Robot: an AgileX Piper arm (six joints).
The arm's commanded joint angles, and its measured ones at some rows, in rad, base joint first. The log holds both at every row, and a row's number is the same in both.
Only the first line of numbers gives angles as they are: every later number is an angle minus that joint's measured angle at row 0.
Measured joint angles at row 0:
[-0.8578 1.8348 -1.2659 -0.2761 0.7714 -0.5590]
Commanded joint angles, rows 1 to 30:
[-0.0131 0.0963 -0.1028 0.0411 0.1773 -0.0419]
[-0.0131 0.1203 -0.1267 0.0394 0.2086 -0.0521]
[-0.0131 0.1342 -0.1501 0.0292 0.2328 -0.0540]
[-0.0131 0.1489 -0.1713 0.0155 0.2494 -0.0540]
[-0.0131 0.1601 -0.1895 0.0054 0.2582 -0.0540]
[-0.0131 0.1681 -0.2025 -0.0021 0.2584 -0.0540]
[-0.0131 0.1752 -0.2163 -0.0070 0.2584 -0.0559]
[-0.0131 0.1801 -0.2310 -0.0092 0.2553 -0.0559]
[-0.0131 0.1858 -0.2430 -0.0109 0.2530 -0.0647]
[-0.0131 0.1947 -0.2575 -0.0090 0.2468 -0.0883]
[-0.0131 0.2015 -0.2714 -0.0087 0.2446 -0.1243]
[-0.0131 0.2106 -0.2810 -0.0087 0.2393 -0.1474]
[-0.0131 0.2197 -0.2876 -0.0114 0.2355 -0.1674]
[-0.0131 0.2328 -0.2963 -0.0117 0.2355 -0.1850]
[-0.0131 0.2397 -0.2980 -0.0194 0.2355 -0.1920]
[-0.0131 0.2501 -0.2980 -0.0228 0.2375 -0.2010]
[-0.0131 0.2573 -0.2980 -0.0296 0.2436 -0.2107]
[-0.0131 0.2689 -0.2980 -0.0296 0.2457 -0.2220]
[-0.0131 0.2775 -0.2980 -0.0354 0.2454 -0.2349]
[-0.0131 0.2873 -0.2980 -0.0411 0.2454 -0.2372]
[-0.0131 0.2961 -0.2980 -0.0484 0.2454 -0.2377]
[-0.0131 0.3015 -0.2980 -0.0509 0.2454 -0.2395]
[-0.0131 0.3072 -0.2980 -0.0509 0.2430 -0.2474]
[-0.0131 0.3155 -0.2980 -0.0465 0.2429 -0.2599]
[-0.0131 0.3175 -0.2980 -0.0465 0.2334 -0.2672]
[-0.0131 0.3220 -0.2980 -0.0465 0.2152 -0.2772]
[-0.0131 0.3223 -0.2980 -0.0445 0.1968 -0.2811]
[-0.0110 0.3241 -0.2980 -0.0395 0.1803 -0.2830]
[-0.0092 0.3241 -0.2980 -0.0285 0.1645 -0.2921]
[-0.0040 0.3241 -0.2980 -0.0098 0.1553 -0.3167]
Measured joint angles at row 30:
[-0.0092 0.3260 -0.2919 -0.0413 0.2083 -0.2666]
